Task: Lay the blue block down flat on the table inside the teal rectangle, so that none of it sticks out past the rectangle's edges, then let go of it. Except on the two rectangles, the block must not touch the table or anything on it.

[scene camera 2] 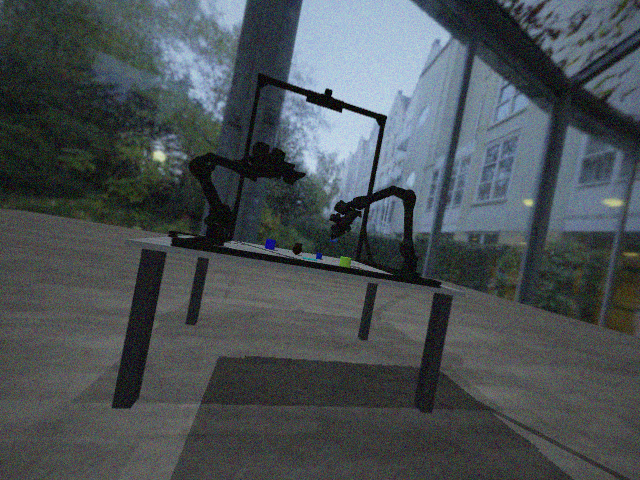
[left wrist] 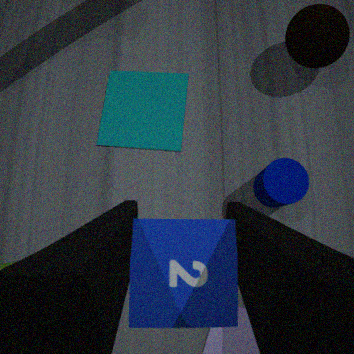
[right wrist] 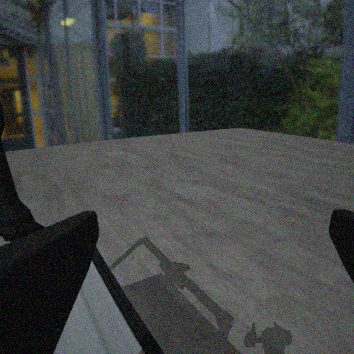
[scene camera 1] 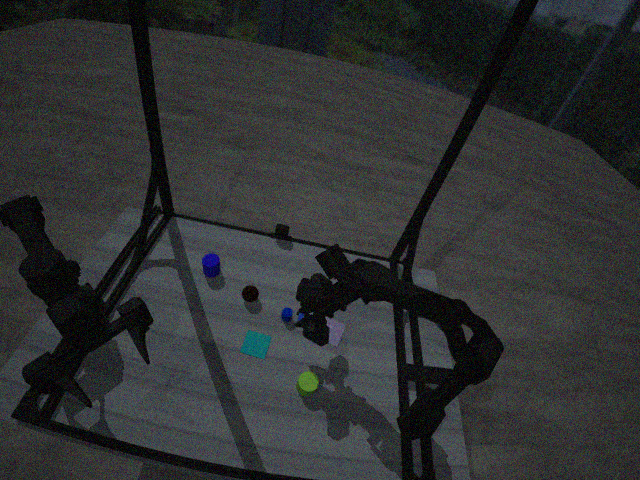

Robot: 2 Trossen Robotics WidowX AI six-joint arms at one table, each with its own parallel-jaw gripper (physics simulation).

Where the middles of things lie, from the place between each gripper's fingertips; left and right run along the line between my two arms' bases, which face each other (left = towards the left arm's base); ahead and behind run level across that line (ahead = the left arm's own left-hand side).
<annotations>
I see the teal rectangle [left wrist: 143,109] 340 mm below my right hand, 270 mm behind it and 120 mm to the left of it. Also, from my right hand: dark ball [left wrist: 312,41] (400 mm behind, 320 mm below, 50 mm to the left).
Now: the teal rectangle 11 cm below my left hand, 9 cm to the right of it and 5 cm ahead of it. Also, from my left hand: dark ball: 16 cm to the right, 9 cm below, 9 cm behind.
</annotations>
